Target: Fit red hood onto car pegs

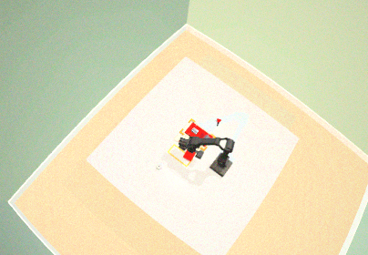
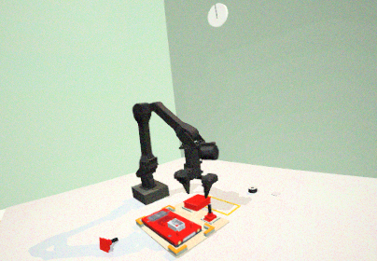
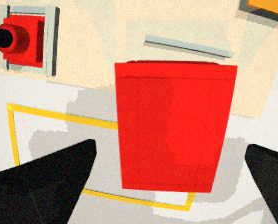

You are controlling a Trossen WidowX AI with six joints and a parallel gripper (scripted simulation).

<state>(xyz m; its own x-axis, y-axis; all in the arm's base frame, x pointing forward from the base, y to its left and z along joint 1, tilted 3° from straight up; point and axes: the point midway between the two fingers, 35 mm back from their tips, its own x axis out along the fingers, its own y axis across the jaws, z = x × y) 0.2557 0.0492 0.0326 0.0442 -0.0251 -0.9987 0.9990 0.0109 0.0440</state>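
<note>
My gripper tip is now 2 cm above the red hood. From my gripper tip the other things lie so: grey engine block: 6 cm ahead, 18 cm to the right, 2 cm below.
</note>
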